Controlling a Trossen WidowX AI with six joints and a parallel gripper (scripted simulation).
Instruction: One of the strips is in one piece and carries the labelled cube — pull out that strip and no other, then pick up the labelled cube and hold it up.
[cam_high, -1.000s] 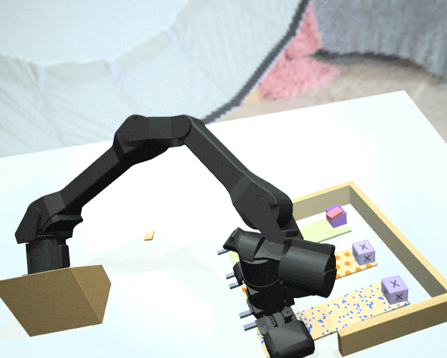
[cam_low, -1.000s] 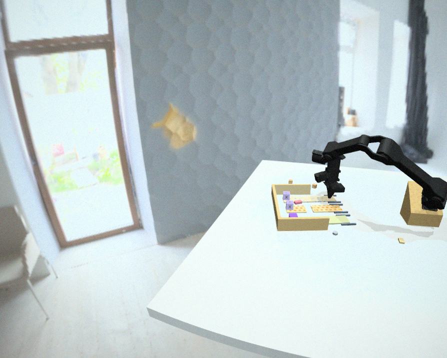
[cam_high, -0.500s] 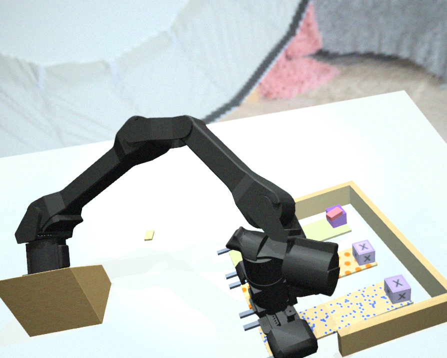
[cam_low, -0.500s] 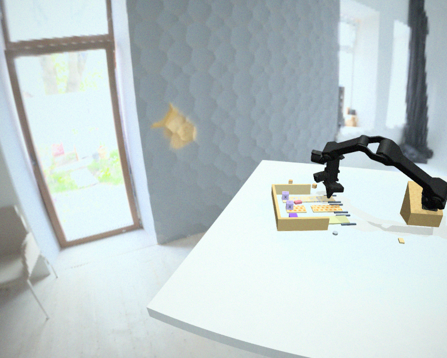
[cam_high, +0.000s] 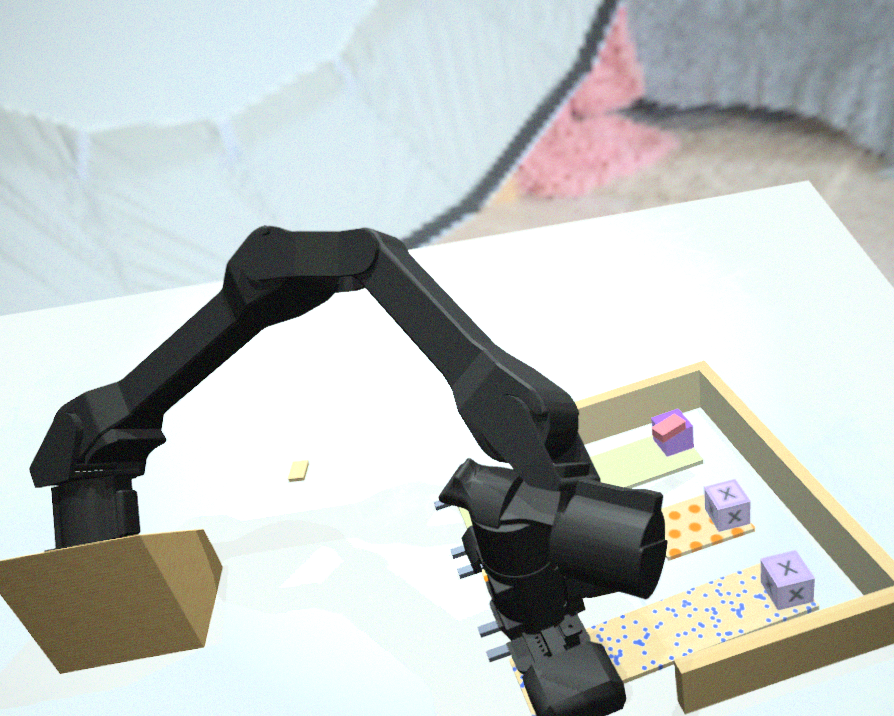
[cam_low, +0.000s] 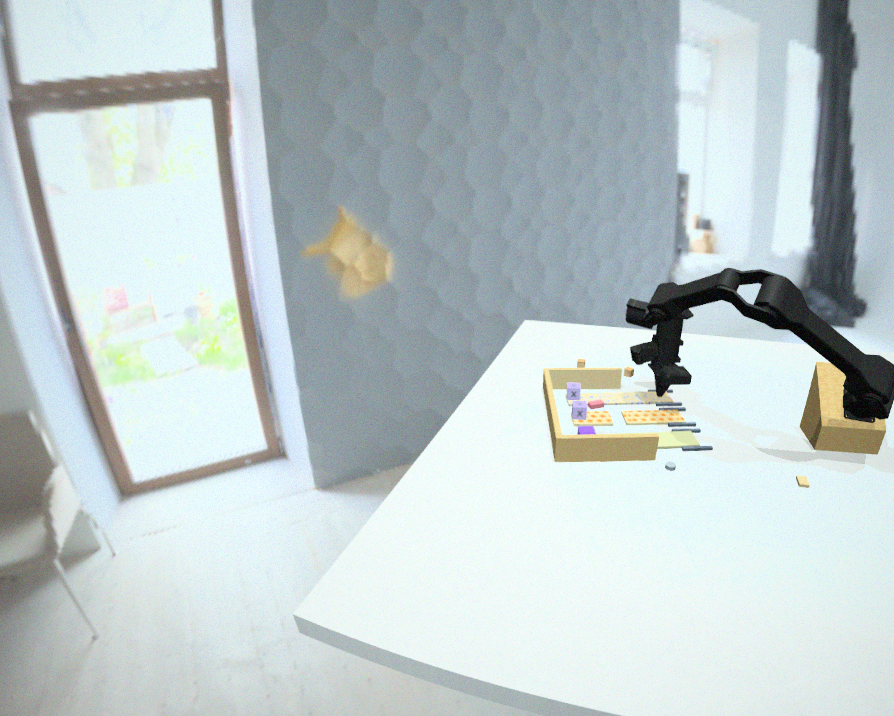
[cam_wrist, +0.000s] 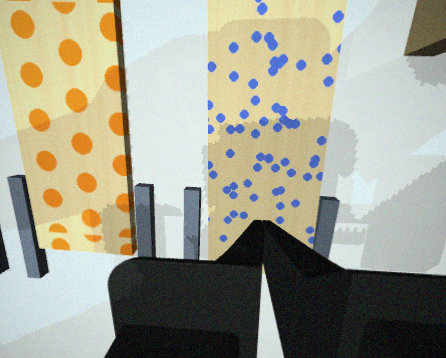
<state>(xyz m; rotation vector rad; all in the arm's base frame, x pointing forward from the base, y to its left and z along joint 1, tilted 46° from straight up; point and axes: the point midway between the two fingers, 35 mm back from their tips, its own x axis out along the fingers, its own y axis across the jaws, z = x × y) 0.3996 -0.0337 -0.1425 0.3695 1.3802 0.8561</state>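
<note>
The blue-dotted strip is 90 mm ahead of my gripper tip and 30 mm to the left of it. Round my gripper tip: pink block 210 mm to the left, 140 mm ahead, 60 mm above; then orange-dotted strip 110 mm to the left, 10 mm ahead.
</note>
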